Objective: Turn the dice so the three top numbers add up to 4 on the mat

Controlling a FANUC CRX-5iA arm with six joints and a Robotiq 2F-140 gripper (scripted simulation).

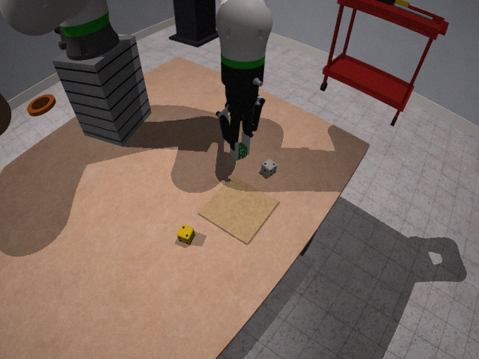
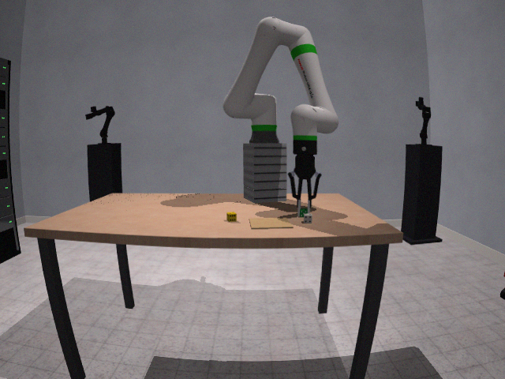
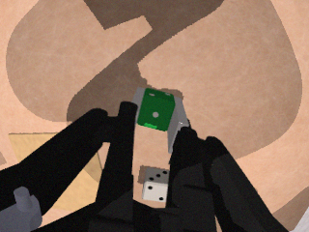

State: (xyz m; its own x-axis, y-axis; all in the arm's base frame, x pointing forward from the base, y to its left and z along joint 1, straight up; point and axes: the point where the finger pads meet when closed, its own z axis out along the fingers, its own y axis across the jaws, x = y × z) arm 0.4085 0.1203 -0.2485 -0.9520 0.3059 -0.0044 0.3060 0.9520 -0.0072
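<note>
Right now the green die is 20 mm below my hand. The rest, counted from my hand: white die 100 mm ahead, 20 mm below; yellow die 280 mm to the right, 50 mm ahead, 20 mm below; tan mat 140 mm to the right, 100 mm ahead, 30 mm below.
</note>
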